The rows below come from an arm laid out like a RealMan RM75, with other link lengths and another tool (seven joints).
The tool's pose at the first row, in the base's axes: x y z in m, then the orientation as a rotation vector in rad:
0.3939 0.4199 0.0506 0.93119 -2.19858 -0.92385
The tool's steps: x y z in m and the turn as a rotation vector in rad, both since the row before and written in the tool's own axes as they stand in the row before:
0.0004 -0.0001 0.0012 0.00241 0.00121 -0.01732
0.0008 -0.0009 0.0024 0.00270 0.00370 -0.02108
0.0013 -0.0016 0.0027 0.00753 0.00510 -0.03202
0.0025 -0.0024 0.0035 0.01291 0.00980 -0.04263
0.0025 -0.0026 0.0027 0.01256 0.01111 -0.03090
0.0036 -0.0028 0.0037 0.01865 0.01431 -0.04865
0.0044 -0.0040 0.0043 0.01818 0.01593 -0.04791
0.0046 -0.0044 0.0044 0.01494 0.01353 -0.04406
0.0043 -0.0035 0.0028 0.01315 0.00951 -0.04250
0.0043 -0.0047 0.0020 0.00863 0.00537 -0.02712
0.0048 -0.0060 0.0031 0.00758 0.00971 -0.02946
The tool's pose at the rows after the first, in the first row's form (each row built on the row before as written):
0.3928 0.4200 0.0499 0.95308 -2.19431 -0.92860
0.3910 0.4198 0.0479 0.98020 -2.18690 -0.93306
0.3890 0.4190 0.0453 1.02283 -2.17790 -0.93658
0.3861 0.4171 0.0418 1.08165 -2.16452 -0.93592
0.3840 0.4148 0.0385 1.12668 -2.15311 -0.92906
0.3809 0.4118 0.0345 1.19606 -2.13569 -0.92123
0.3778 0.4078 0.0292 1.26440 -2.11552 -0.91163
0.3751 0.4034 0.0234 1.32583 -2.09532 -0.90486
0.3734 0.3992 0.0192 1.38354 -2.07650 -0.90204
0.3733 0.3945 0.0145 1.42026 -2.06463 -0.90041
0.3732 0.3893 0.0081 1.45974 -2.04710 -0.89663

